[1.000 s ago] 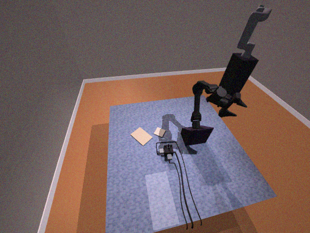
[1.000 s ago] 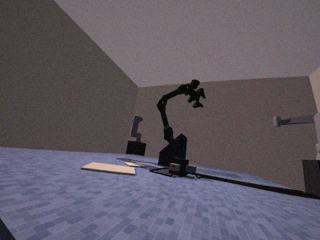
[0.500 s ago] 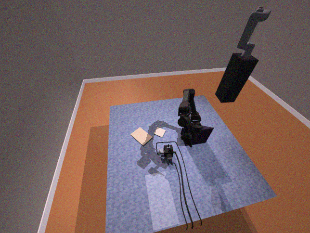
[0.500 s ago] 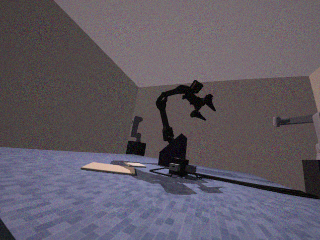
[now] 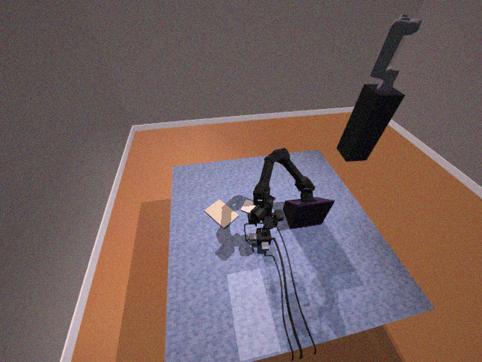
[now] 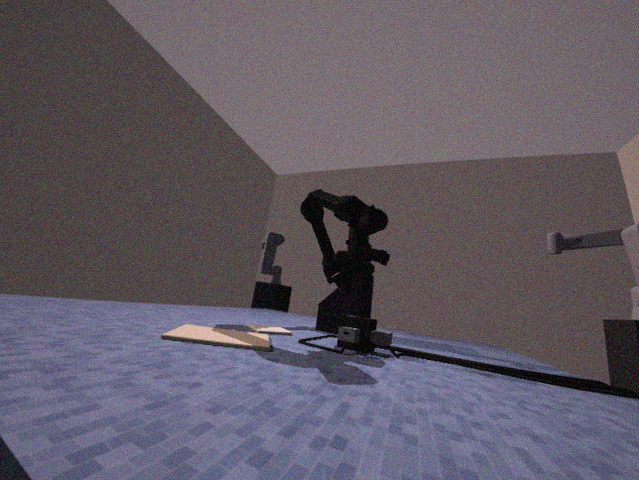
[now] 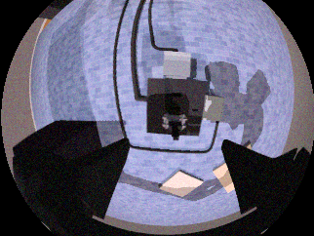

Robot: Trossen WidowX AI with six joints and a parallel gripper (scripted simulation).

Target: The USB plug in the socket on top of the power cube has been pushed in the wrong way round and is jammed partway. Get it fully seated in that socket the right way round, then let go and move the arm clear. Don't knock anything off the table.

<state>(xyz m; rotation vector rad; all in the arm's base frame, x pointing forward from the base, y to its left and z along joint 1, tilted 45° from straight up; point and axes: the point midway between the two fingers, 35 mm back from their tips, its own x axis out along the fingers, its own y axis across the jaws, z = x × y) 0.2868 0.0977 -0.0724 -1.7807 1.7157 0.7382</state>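
Now: the USB plug 40 mm below my gripper tip. Round my gripper tip: tan card (240 mm ahead, 200 mm to the right, 130 mm below).
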